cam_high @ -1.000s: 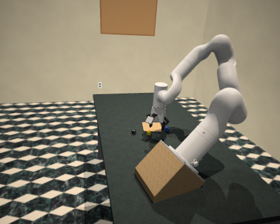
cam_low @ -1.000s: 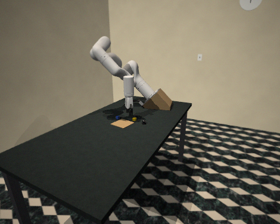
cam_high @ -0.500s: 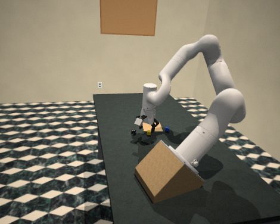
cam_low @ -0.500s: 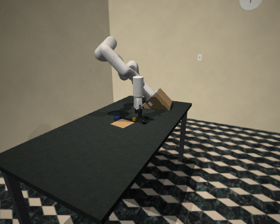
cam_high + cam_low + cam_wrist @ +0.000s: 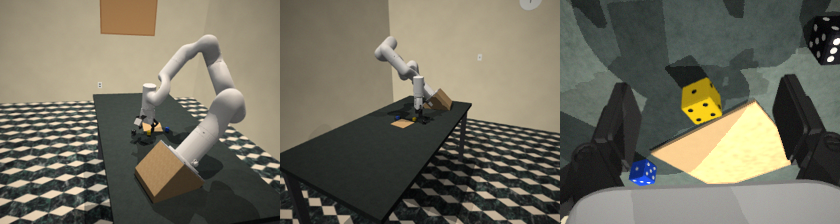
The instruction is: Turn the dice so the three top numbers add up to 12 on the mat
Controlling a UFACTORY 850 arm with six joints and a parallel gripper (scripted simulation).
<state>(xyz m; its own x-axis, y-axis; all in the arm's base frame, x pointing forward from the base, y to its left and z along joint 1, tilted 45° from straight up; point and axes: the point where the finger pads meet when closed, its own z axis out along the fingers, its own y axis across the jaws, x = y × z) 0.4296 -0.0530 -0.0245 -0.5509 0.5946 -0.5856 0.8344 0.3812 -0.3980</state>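
The yellow die is 4 cm below my hand, 3 cm to the right of it and 2 cm ahead of it. The rest, counted from my hand: tan mat (11 cm to the right, 10 cm ahead, 5 cm below); then blue die (18 cm to the right, 4 cm below, 2 cm ahead); then black die (7 cm ahead, 6 cm to the left, 4 cm below).
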